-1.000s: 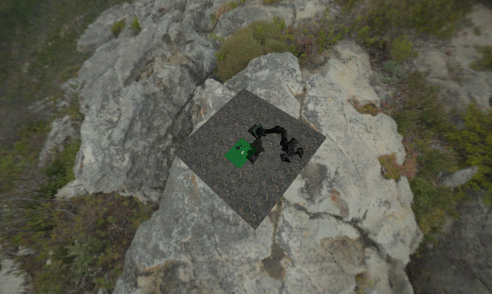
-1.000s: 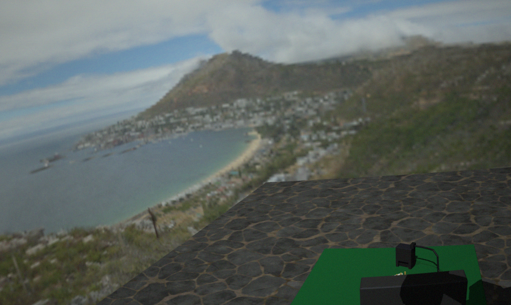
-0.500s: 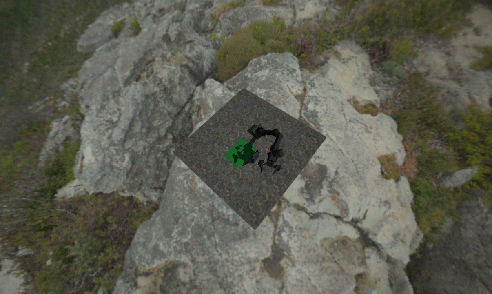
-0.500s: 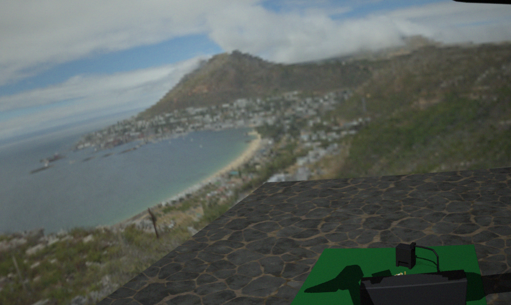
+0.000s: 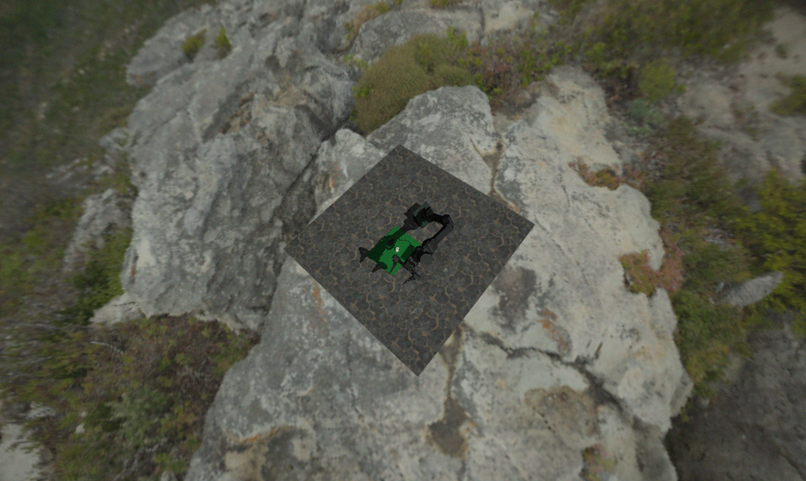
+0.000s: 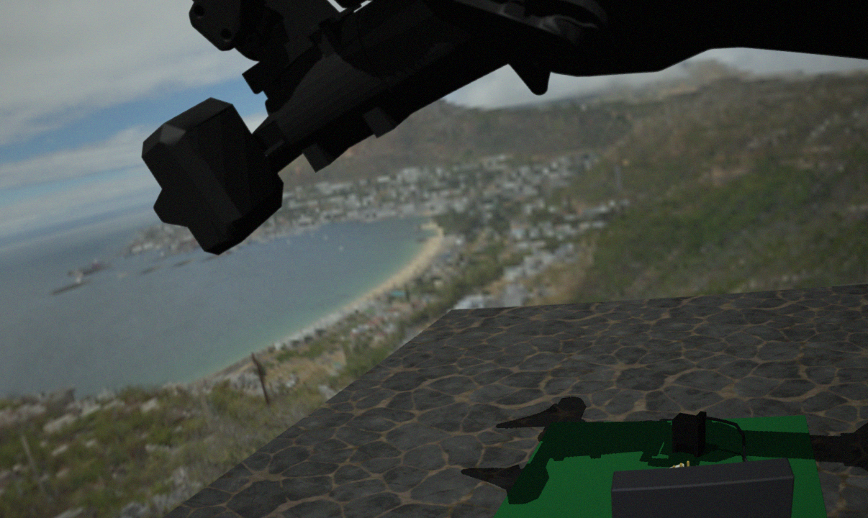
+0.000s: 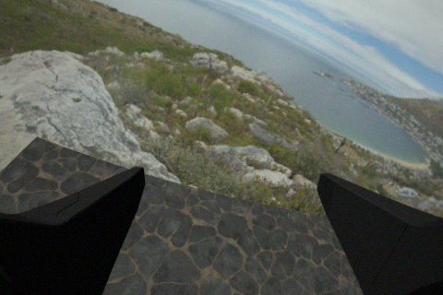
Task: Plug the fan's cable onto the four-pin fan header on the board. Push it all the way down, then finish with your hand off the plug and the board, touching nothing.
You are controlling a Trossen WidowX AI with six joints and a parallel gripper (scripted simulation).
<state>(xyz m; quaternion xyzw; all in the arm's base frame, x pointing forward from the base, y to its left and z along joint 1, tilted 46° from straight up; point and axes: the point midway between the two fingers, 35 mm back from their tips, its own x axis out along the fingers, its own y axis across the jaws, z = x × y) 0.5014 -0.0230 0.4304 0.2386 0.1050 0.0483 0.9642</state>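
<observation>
My gripper tip is 23 cm past the dark fan plug, 33 cm to the left of it and 33 cm above it. Round my gripper tip: white fan header 22 cm behind, 26 cm to the right, 35 cm below; then green board 21 cm behind, 28 cm to the right, 36 cm below.
</observation>
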